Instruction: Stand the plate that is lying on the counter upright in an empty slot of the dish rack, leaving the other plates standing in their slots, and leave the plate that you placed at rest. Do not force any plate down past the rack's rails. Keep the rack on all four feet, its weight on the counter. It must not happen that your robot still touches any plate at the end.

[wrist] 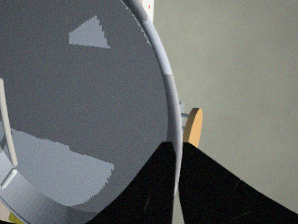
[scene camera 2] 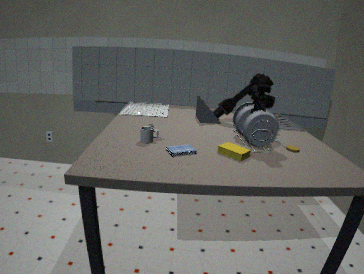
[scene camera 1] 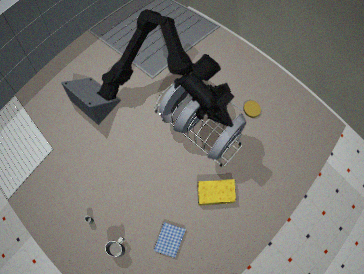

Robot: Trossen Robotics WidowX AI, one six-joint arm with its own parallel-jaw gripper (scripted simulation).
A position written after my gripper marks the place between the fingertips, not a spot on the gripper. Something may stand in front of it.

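Note:
Grey plate (wrist: 95,96). A grey plate (scene camera 1: 173,97) too. My gripper (scene camera 1: 232,126). Same gripper (wrist: 174,152).

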